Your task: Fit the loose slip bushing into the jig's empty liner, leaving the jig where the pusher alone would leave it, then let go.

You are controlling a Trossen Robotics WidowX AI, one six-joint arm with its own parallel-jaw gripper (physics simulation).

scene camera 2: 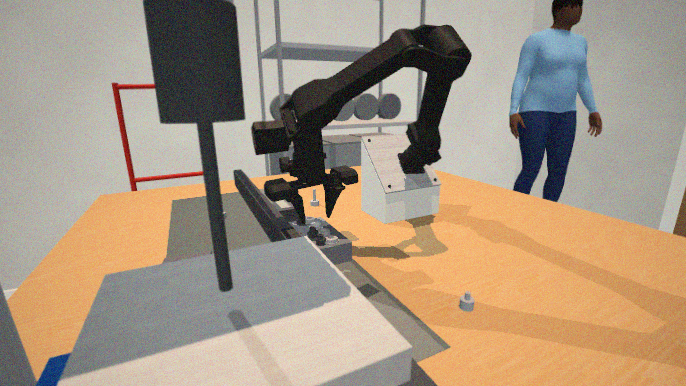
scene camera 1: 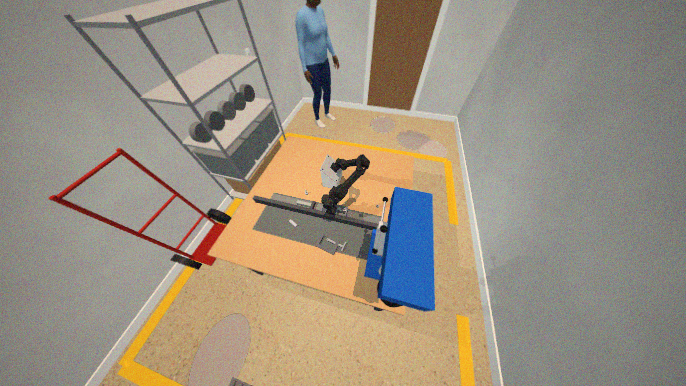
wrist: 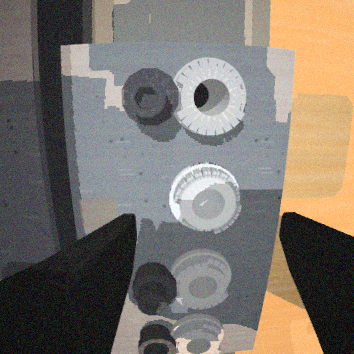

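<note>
The jig, a grey block [wrist: 125,170] [scene camera 2: 342,251], lies along a dark rail [wrist: 56,125] [scene camera 2: 256,206]. In the wrist view, the slip bushing [wrist: 207,200] has a pale knurled round head and stands over the jig's middle liner, between and just ahead of the fingertips. Whether it is fully seated cannot be told. A ribbed open bushing [wrist: 235,97] beside a dark hex screw [wrist: 150,95] is above it on the jig, and more round heads show below. My gripper [wrist: 208,224] [scene camera 2: 316,219] [scene camera 1: 330,212] is open, its fingers apart on either side of the jig top with nothing between them.
A white sloped box [scene camera 2: 412,207] [scene camera 1: 327,172] stands behind the arm. Small pin-topped pieces [scene camera 2: 466,302] [scene camera 2: 314,202] stand on the wooden table. A pale block [scene camera 2: 300,330] lies in the foreground. A large blue box [scene camera 1: 412,245] is at the table's right side.
</note>
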